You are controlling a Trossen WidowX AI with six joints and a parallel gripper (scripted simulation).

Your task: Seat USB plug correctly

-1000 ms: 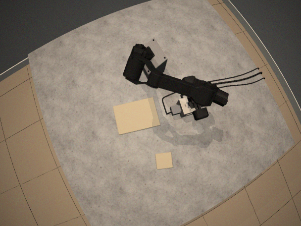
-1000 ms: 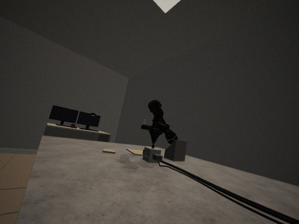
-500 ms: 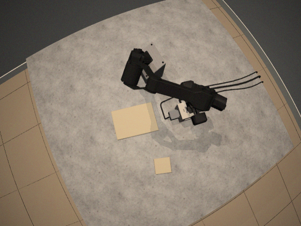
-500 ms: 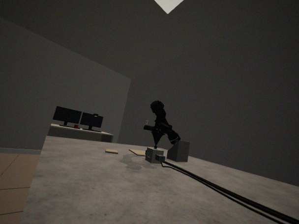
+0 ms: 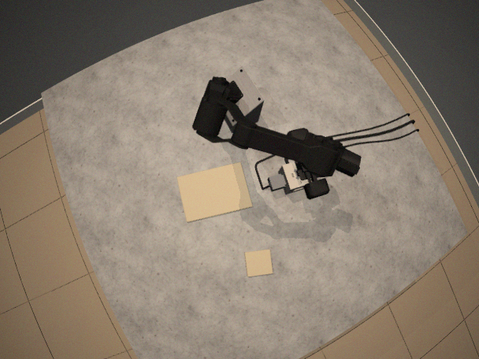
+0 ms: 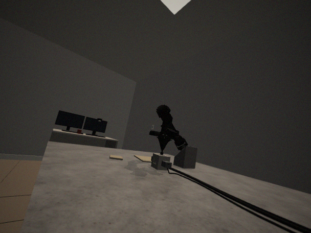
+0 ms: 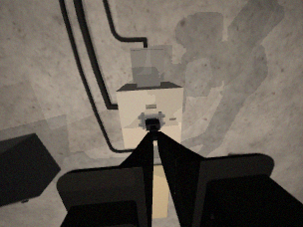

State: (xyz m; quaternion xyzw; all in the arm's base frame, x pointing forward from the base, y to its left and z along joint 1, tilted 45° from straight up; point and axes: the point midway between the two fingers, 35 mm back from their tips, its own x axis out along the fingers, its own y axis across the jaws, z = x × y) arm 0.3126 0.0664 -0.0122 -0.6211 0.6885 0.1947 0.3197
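Right now the dark USB plug is 2 cm below my gripper tip. The rest, counted from my gripper tip: USB socket: 4 cm below; large tan pad: 8 cm behind, 23 cm to the right, 10 cm below; tan square: 18 cm ahead, 22 cm to the right, 10 cm below.
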